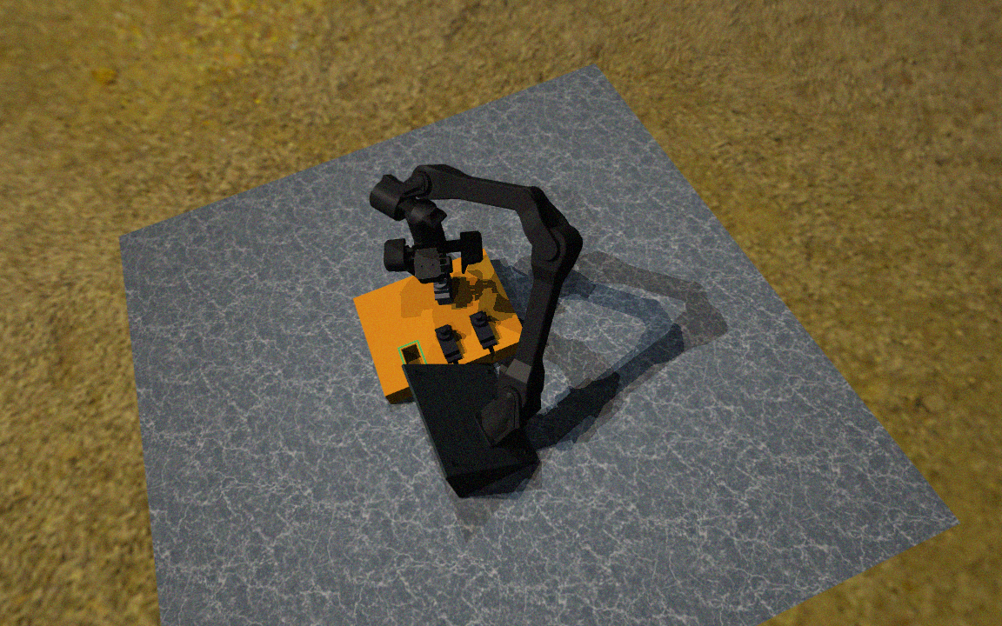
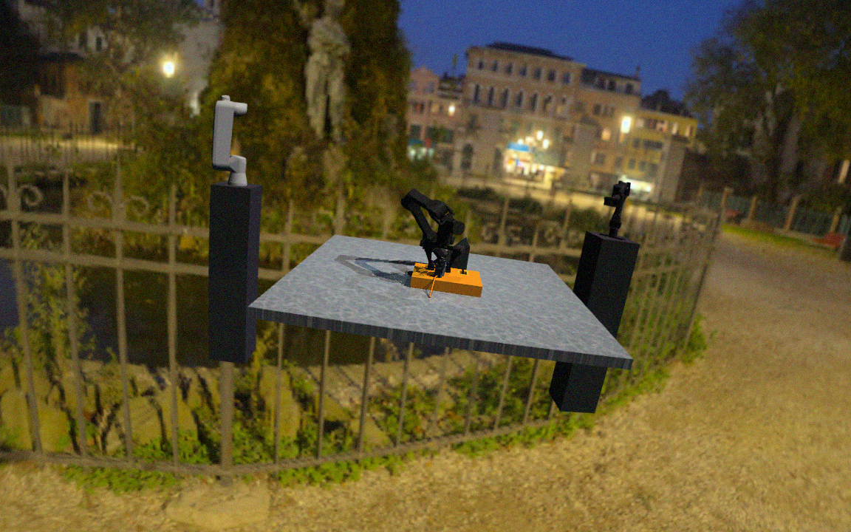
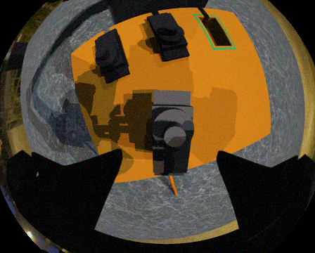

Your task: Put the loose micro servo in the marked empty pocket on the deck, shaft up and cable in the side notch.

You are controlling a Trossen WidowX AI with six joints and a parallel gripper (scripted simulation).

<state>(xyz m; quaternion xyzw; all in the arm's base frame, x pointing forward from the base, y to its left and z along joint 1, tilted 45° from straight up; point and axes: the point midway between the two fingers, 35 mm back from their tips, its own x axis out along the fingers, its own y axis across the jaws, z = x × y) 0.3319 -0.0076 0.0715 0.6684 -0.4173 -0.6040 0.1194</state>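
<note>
My gripper tip is now 70 mm above the orange deck, 40 mm to the right of it and 20 mm past it.
</note>
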